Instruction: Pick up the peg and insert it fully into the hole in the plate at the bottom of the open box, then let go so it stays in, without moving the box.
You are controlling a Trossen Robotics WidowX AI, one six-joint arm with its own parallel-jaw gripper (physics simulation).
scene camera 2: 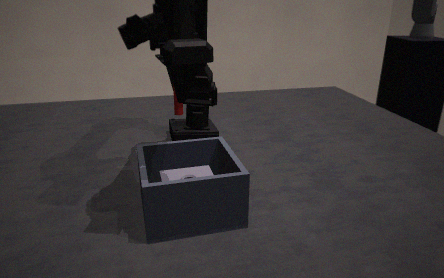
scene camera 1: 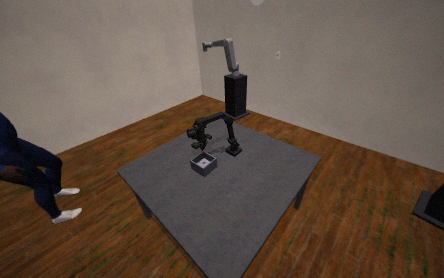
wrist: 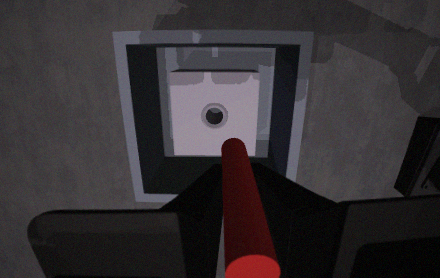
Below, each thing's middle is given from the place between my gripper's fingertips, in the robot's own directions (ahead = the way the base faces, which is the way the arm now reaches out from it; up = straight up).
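With my gripper I am 10 mm short of the grey box (scene camera 2: 176, 209), 10 mm to the right of it and 140 mm above it. The pale plate (wrist: 196, 130), counted from my hand, is 10 mm ahead of it, 10 mm to the left of it and 160 mm below it.
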